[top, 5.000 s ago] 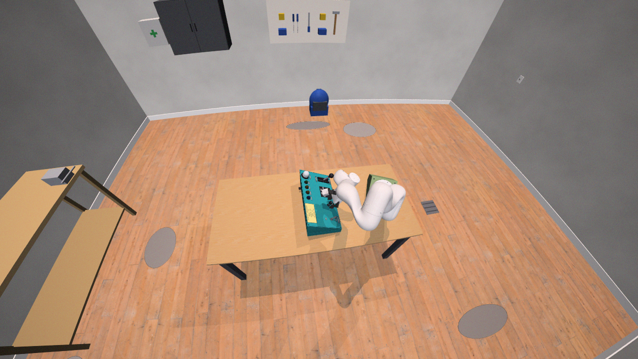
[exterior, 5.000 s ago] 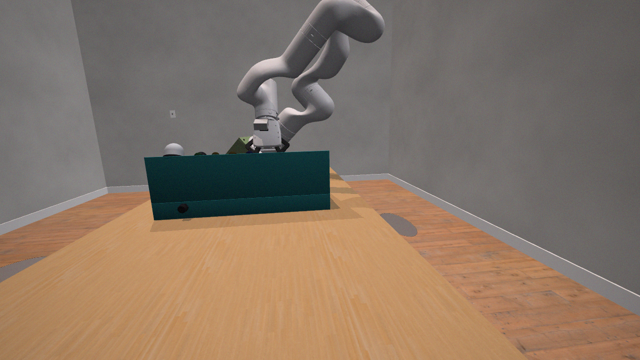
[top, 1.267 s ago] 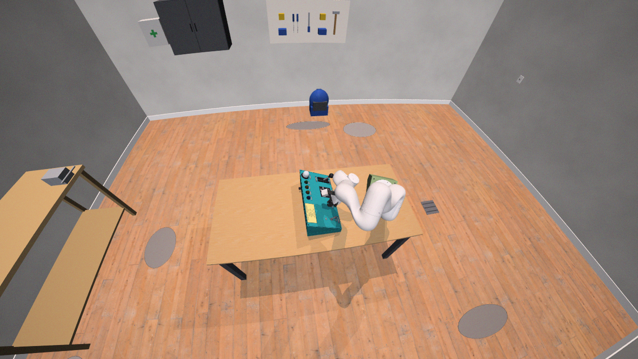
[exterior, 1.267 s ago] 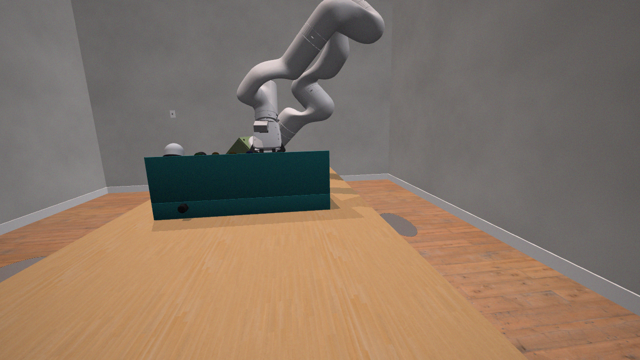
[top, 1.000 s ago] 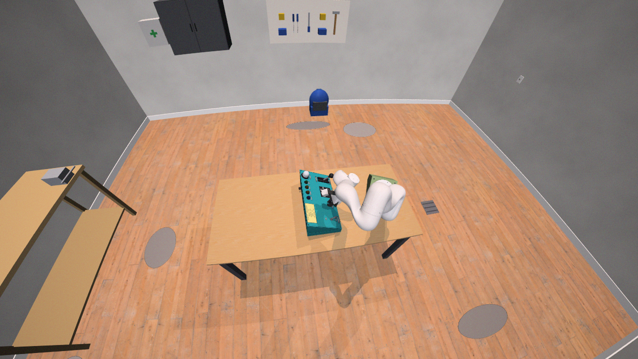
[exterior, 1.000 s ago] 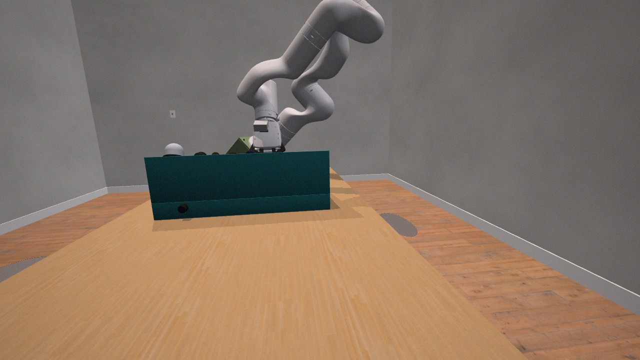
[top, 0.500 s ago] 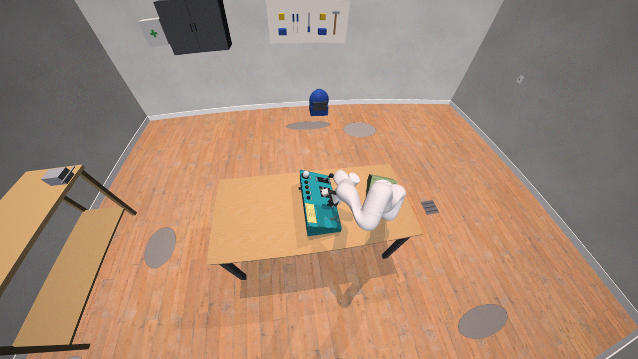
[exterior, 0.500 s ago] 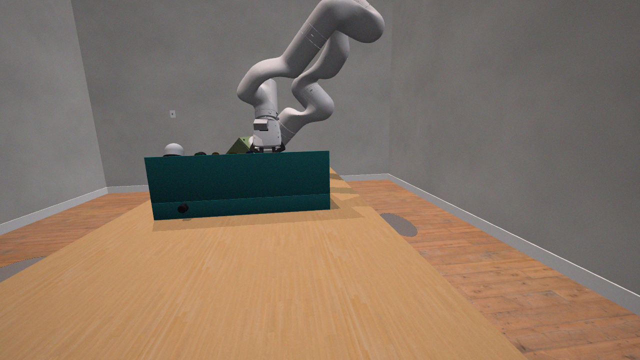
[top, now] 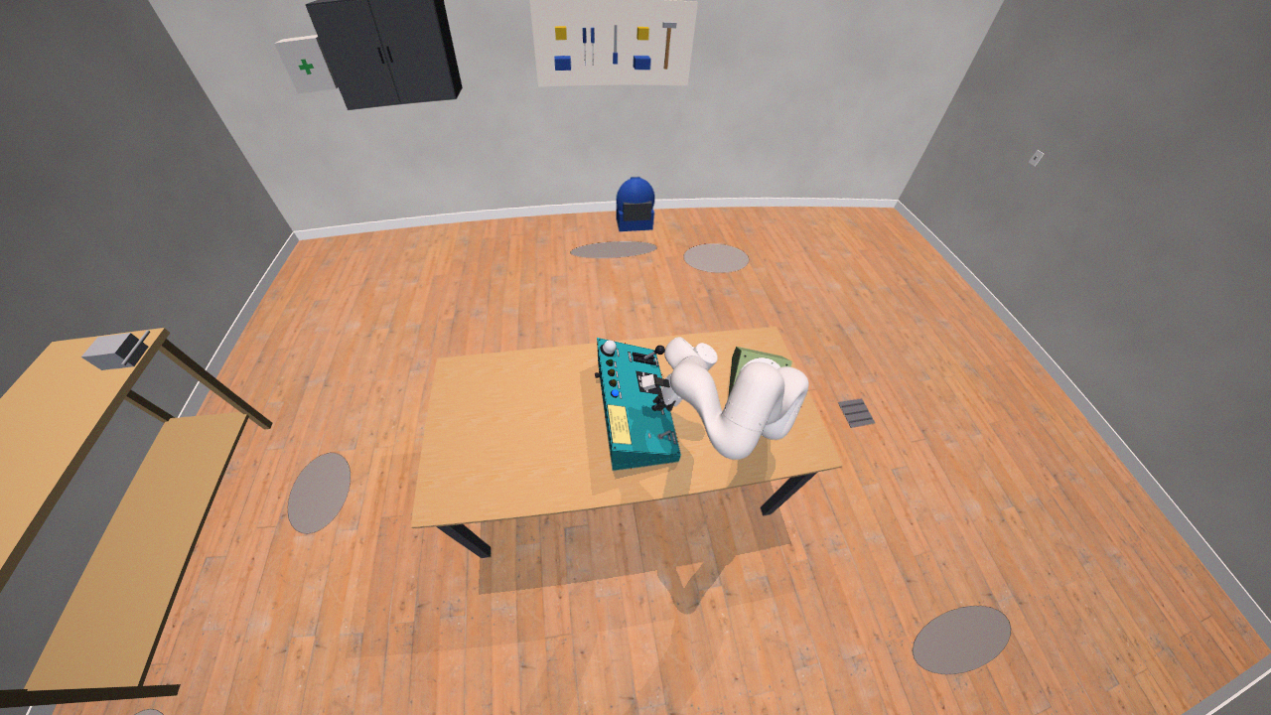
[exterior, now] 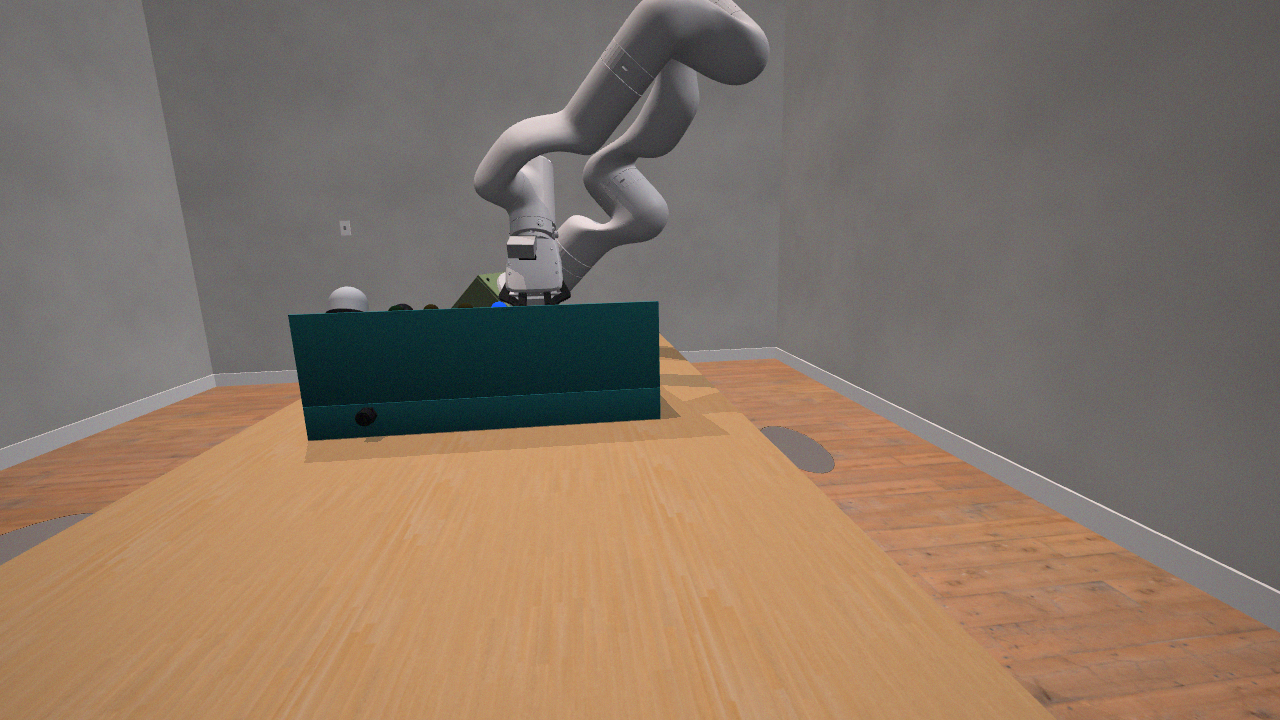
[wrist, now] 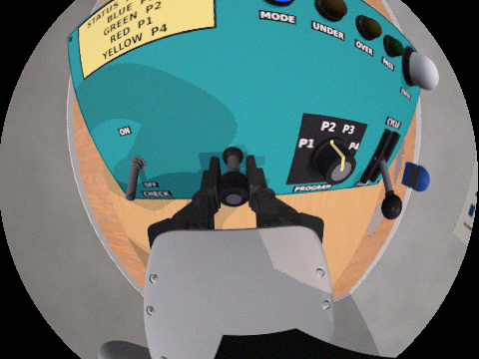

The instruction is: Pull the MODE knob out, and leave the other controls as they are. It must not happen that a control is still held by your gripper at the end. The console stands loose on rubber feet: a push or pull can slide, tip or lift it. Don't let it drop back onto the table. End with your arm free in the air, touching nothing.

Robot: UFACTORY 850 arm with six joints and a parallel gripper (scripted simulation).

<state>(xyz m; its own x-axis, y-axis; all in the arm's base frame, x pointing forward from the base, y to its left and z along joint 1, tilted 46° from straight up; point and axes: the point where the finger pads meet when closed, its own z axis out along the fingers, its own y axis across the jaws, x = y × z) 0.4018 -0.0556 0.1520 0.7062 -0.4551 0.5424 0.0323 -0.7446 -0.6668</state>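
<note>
My gripper is now right at the black mode knob. The rest, counted from my hand: program rotary selector 20 mm ahead, 110 mm to the right, 10 mm below; teal console 40 mm ahead, 60 mm to the right, 40 mm below; check toggle 120 mm to the left, 20 mm below.
</note>
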